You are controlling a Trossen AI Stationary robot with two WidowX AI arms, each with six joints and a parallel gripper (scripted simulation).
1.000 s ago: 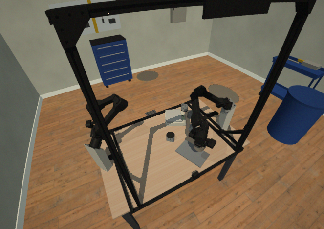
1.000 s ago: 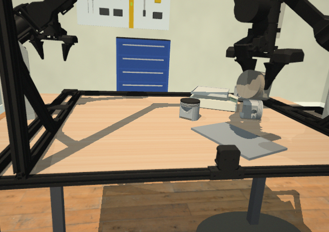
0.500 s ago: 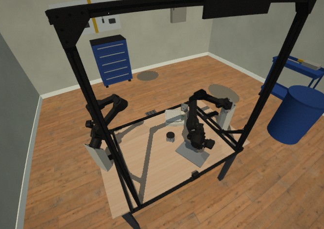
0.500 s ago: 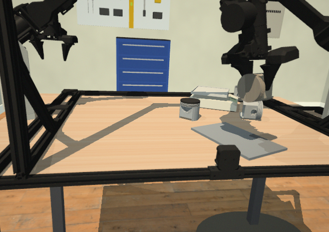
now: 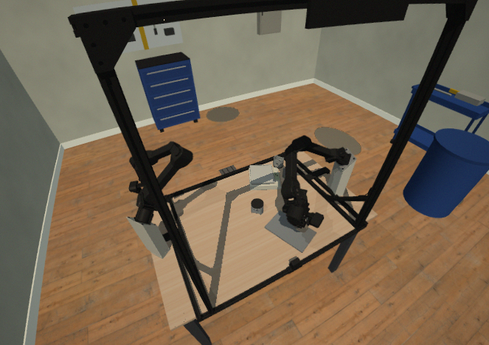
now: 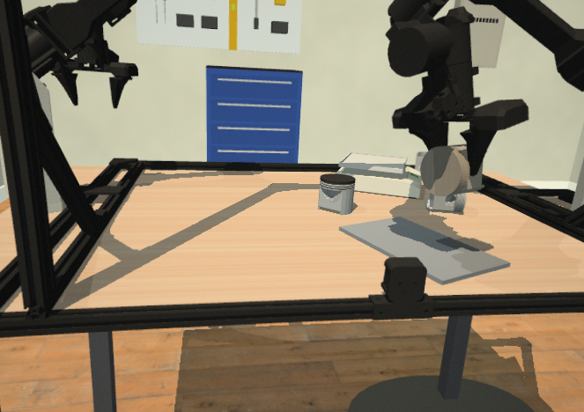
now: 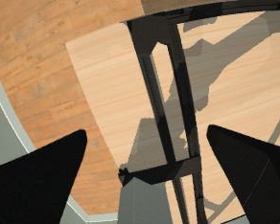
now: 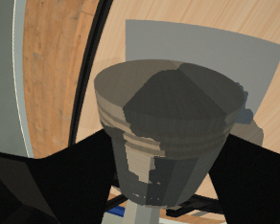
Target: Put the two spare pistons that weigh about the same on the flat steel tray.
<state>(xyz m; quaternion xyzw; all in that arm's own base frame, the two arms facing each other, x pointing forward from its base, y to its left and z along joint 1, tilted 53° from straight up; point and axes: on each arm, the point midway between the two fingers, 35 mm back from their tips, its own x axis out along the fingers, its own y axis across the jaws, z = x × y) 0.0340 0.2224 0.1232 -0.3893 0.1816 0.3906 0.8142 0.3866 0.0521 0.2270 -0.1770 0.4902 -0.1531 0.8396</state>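
The flat grey steel tray is 17 cm below my right hand, 6 cm ahead of it and 1 cm to the left of it. Round my right hand: white weighing scale: 47 cm ahead, 14 cm below, 1 cm to the right; then tan piston: 3 cm below, 1 cm behind; then dark-topped piston: 25 cm ahead, 13 cm to the left, 13 cm below.
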